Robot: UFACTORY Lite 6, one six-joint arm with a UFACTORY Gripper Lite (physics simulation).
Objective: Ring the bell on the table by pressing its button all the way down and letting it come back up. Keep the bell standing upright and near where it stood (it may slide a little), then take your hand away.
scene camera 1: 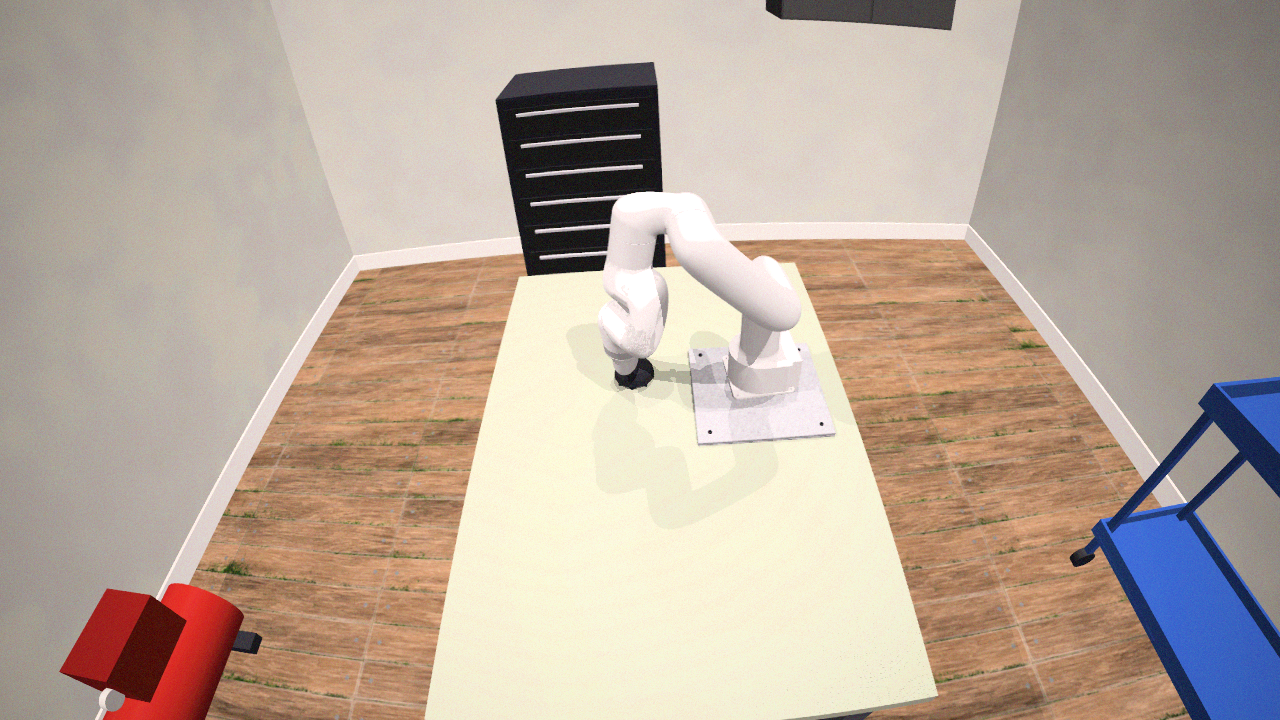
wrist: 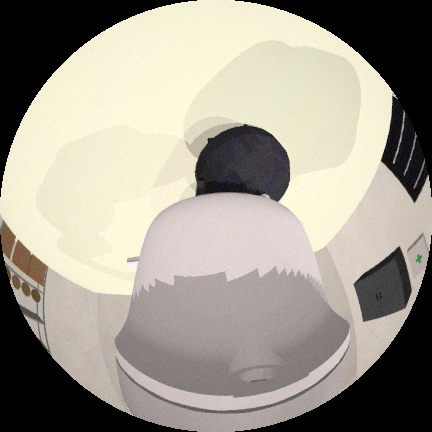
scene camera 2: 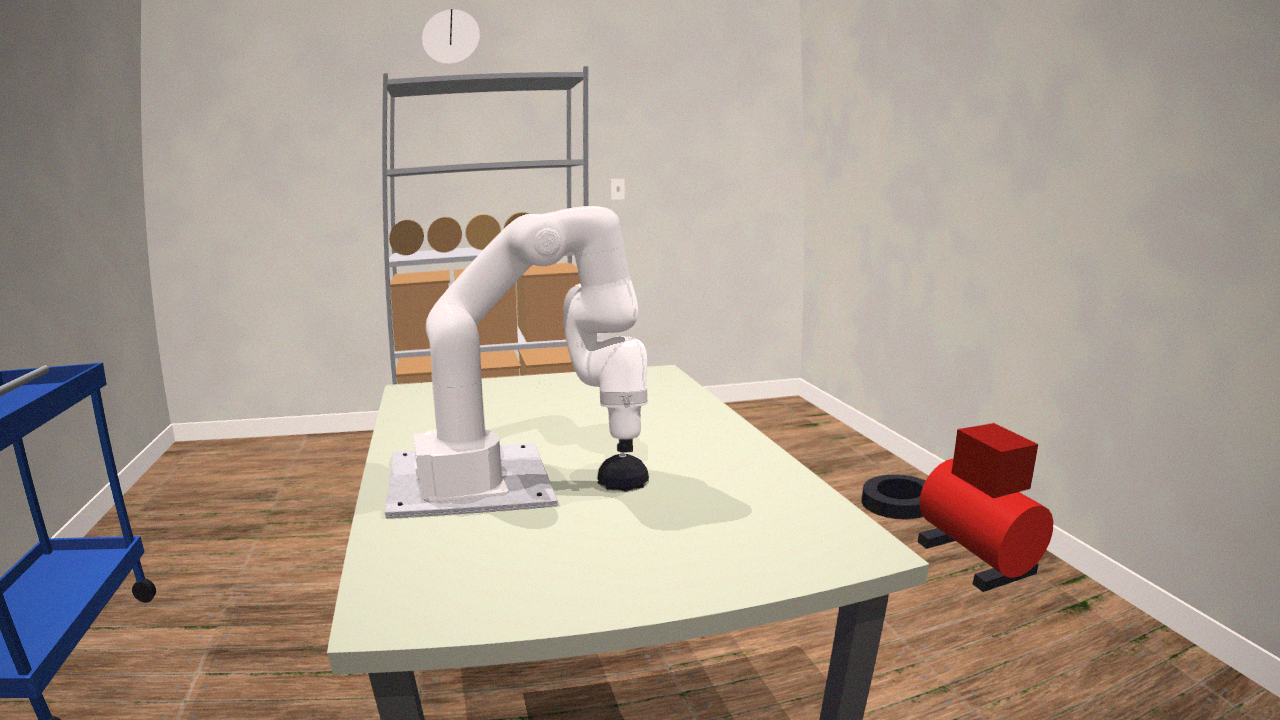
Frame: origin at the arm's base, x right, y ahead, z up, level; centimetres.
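Seen in the pictures: hand, tool point: (scene camera 1: 626, 366) (wrist: 224, 204) (scene camera 2: 625, 444); arm's base, link origin: (scene camera 1: 756, 375) (scene camera 2: 465, 482).
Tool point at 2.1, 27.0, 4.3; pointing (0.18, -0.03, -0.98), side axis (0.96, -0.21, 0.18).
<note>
Pixels of each thing's top centre, then the offset from my tool point to it, as dx, dy, dz. "spot": a spot on its surface instead. Level surfaces: height alone.
- black domed bell, top centre: (wrist: 274, 222) (scene camera 2: 622, 444) (scene camera 1: 632, 352) +2.7, -1.5, +1.2
- pale table, surface height: dz -5.4
- pale button stem, surface spot: (wrist: 265, 196) (scene camera 2: 625, 454) spot: +2.8, -1.0, -0.6
The black domed bell (scene camera 1: 637, 377) (scene camera 2: 622, 473) (wrist: 245, 160) stands upright on the pale table (scene camera 1: 662, 608) (scene camera 2: 626, 582), in front of the robot's base. My gripper (scene camera 2: 624, 445) (wrist: 226, 189) points down directly over it, its dark fingertips low at the button, close above the dome. The fingers look apart in the wrist view, with the left one at the dome's lower left edge. A bit of pale button stem (scene camera 2: 622, 454) (wrist: 265, 196) shows between dome and fingertip. The black knob is hidden or merges with the dark fingertips, so contact and button depth are hard to see.
The robot's base plate (scene camera 1: 760, 428) (scene camera 2: 474, 509) lies beside the bell. A black drawer cabinet (scene camera 1: 581, 82), a blue cart (scene camera 1: 1172, 573) (scene camera 2: 71, 573), a red compressor (scene camera 1: 201, 635) (scene camera 2: 980, 514) and a shelf rack (scene camera 2: 586, 116) stand off the table.
</note>
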